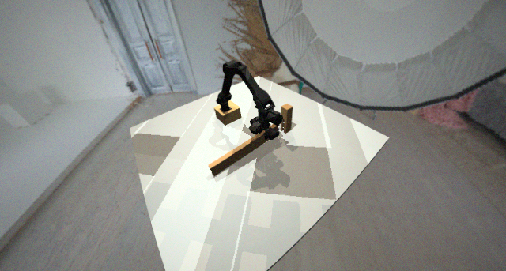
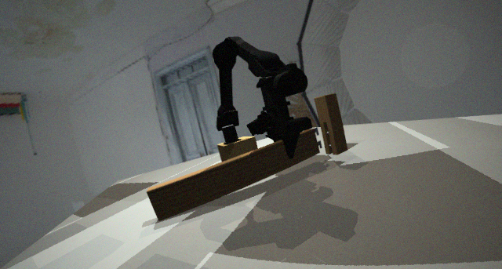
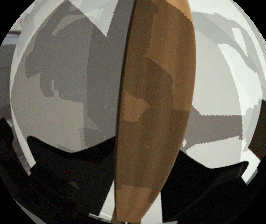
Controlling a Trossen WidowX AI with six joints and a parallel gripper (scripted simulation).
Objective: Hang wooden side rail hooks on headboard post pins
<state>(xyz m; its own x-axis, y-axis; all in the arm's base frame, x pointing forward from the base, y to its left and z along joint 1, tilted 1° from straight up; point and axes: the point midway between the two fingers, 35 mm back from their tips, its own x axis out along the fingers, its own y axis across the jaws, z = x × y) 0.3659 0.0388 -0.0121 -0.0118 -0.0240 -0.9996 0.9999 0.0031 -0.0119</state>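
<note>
Now: gripper tip 180 mm to the right of the headboard post and 40 mm below it.
</note>
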